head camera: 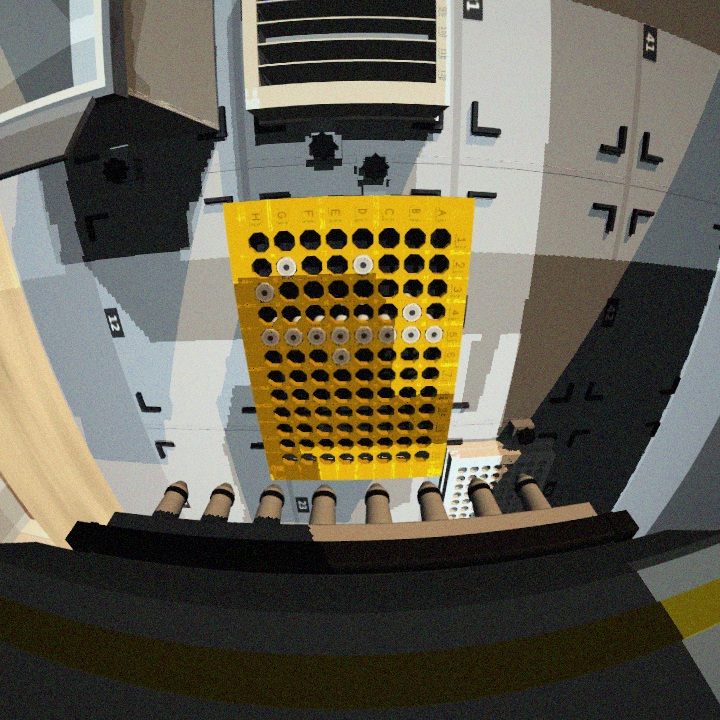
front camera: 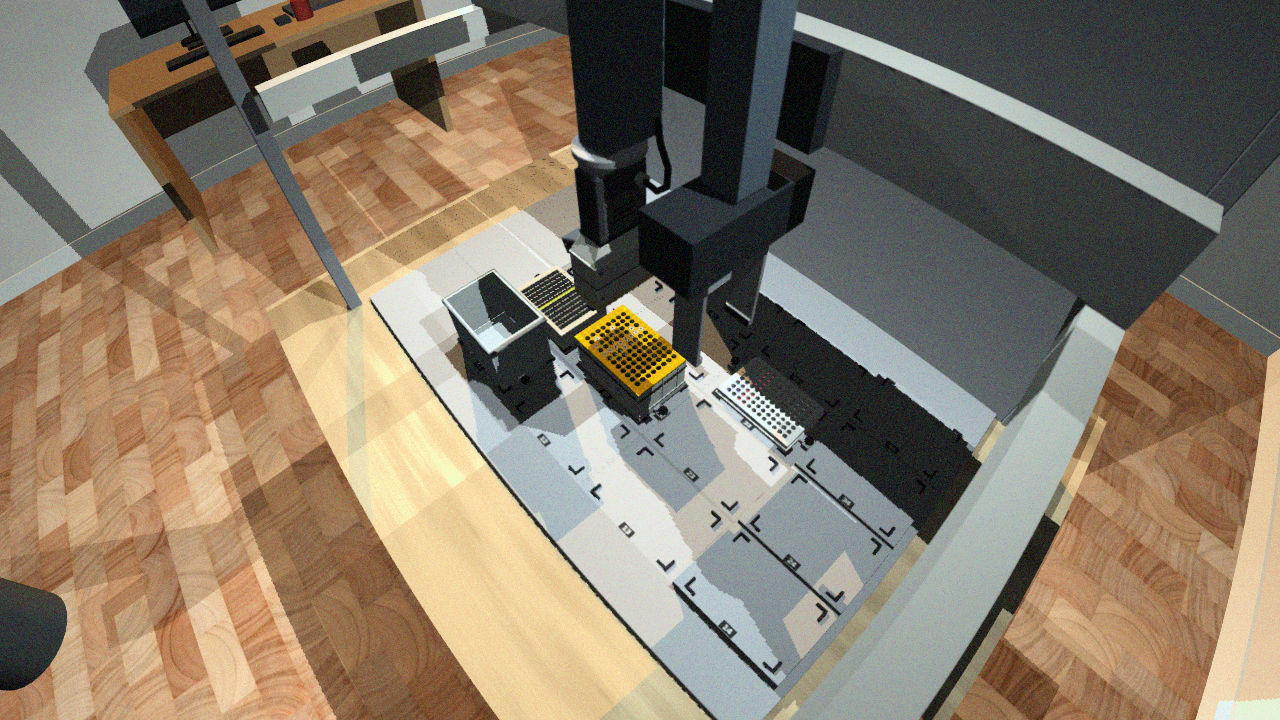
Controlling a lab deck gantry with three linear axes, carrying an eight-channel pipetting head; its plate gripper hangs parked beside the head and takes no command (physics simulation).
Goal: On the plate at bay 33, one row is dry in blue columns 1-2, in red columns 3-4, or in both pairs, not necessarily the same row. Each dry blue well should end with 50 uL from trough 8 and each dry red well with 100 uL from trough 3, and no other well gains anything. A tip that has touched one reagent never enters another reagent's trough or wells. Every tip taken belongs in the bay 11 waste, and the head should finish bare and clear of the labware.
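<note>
The pipetting head (front camera: 606,264) (head camera: 349,533) hangs high, behind the yellow tip rack (front camera: 619,312) (head camera: 238,221) in the front view. Its eight nozzles show bare in the head view. The rack's column 5 is full of tips, with a few single tips around it. The bay 33 plate (head camera: 470,458) shows partly behind the nozzles; red wells show faintly in the front view, too small to read by row. The cream trough block (front camera: 586,320) (head camera: 345,96) stands beyond the rack. The grey waste bin (front camera: 501,367) (head camera: 115,53) is beside it. The plate gripper (front camera: 716,340) hangs open and empty.
Black corner brackets and numbered bay labels mark the deck. Dark round posts (head camera: 323,145) (head camera: 374,167) stand between the trough block and the tip rack. A pale frame rail (front camera: 1011,537) runs along the deck's right side. The thick grey gantry column (front camera: 751,98) rises above the plate gripper.
</note>
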